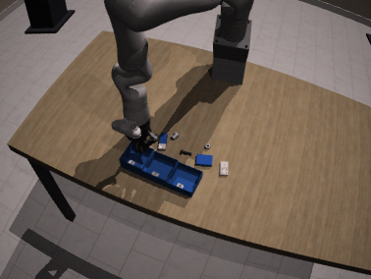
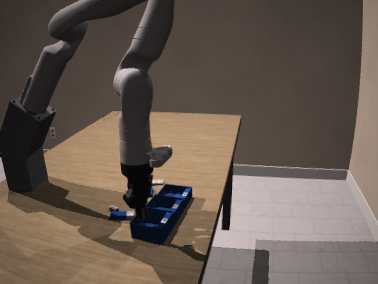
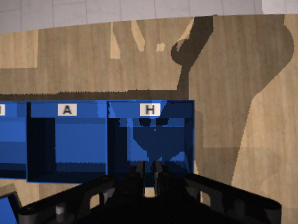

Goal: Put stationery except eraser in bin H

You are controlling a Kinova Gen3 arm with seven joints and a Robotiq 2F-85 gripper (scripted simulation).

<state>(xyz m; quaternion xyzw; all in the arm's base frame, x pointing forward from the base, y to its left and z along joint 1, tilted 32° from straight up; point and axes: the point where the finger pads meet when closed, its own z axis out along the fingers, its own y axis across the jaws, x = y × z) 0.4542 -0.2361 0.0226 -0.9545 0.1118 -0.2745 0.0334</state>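
The blue three-part bin is 5 cm ahead of my hand, 7 cm to the left of it and 3 cm below it. From my hand the other things lie so: black bolt: 4 cm behind, 13 cm to the left, 5 cm below; flat blue pad: 2 cm behind, 20 cm to the left, 5 cm below; blue-and-white eraser: 6 cm behind, 6 cm to the left, 5 cm below.
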